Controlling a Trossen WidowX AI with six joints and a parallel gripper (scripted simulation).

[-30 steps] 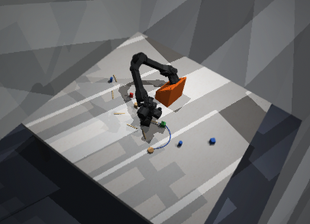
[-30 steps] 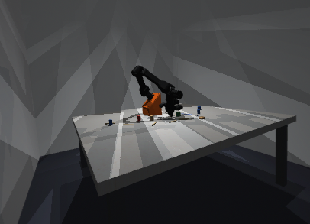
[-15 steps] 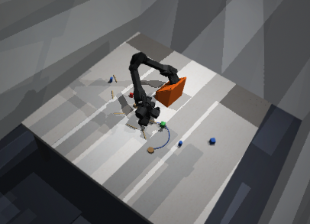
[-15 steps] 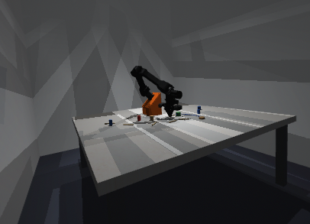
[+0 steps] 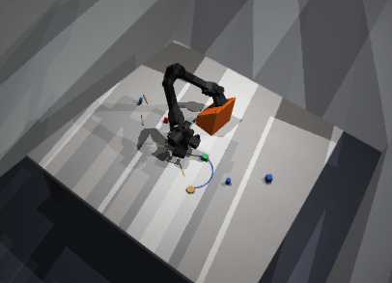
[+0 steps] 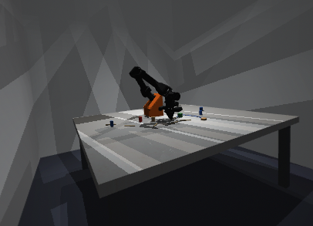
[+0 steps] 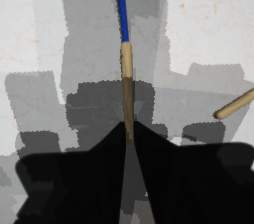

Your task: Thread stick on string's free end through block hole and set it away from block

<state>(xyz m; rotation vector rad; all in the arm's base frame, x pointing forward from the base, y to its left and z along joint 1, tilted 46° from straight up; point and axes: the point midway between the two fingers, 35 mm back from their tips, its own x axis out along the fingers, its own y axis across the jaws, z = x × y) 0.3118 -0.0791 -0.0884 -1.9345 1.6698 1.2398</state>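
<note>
Right now my gripper tip is 4 cm to the right of the thin wooden stick, 2 cm past it and 1 cm below it. Round my gripper tip: small wooden cylinder (13 cm to the right, 4 cm behind, 2 cm above); then red piece (21 cm to the right, 8 cm behind, 2 cm above); then green block (11 cm to the left, 5 cm behind, 1 cm above).
</note>
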